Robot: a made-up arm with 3 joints. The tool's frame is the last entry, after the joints. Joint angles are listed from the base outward. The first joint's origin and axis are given. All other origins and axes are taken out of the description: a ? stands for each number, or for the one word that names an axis. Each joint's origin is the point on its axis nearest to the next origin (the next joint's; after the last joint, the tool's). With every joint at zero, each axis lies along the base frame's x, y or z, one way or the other. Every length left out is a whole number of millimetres.
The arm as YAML. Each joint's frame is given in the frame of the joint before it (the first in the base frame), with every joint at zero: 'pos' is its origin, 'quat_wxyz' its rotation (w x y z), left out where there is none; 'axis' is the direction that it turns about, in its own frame. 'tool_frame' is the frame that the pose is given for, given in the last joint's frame.
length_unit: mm
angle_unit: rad
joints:
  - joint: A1
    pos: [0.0, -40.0, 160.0]
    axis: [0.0, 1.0, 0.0]
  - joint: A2
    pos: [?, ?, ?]
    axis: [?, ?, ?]
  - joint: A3
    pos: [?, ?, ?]
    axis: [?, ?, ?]
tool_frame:
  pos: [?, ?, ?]
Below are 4 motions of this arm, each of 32 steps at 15 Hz.
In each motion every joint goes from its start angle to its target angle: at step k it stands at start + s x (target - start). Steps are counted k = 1, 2, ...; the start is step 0. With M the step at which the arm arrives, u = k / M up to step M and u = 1 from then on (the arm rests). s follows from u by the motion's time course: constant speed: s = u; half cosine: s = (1 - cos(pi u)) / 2; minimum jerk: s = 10 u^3 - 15 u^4 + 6 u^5.
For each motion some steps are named. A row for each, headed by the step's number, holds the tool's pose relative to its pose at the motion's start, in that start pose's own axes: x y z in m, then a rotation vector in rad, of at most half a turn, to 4 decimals.
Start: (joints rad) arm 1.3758 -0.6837 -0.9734
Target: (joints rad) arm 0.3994 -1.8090 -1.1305
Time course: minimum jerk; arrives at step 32
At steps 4, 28, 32:
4: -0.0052 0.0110 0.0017 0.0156 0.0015 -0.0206
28: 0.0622 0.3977 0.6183 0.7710 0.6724 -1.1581
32: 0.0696 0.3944 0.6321 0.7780 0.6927 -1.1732

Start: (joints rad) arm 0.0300 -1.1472 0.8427
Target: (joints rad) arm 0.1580 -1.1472 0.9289
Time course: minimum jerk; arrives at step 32
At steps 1, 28, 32:
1: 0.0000 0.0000 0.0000 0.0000 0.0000 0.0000
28: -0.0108 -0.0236 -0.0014 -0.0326 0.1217 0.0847
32: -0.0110 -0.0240 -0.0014 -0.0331 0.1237 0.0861

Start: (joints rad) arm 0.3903 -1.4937 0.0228
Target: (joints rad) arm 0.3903 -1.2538 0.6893
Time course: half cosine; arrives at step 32
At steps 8, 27, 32:
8: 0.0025 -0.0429 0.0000 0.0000 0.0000 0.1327
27: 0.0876 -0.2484 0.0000 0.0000 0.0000 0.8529
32: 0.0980 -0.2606 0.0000 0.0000 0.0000 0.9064

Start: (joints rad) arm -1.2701 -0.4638 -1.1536
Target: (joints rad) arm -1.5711 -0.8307 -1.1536
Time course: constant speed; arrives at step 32
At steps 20, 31, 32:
20: -0.0634 0.1244 0.0290 0.1861 0.0303 -0.2286
31: -0.0872 0.1929 0.0649 0.2858 0.0652 -0.3529
32: -0.0889 0.1990 0.0689 0.2947 0.0690 -0.3641

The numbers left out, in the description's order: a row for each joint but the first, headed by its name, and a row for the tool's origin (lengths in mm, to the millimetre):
A2: xyz 340.0 0.0 -110.0, axis 0.0 0.0 1.0
A3: xyz -360.0 60.0 0.0, axis 0.0 0.0 1.0
tool: xyz -230.0 -20.0 0.0

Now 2 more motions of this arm.
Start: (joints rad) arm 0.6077 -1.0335 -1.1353
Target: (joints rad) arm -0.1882 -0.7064 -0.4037
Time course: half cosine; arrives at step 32
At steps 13, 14, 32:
13: 0.0468 -0.0861 0.0601 0.2605 0.1133 0.3732
14: 0.0559 -0.0968 0.0634 0.2991 0.1212 0.4224
32: 0.1956 -0.1719 0.0223 0.8306 0.0571 1.0001

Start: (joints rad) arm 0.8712 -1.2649 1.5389
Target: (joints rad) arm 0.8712 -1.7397 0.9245
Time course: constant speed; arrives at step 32
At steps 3, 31, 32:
3: 0.0152 0.0210 0.0000 0.0000 0.0000 -0.1021
31: 0.2547 0.1511 0.0000 0.0000 0.0000 -1.0552
32: 0.2657 0.1524 0.0000 0.0000 0.0000 -1.0892

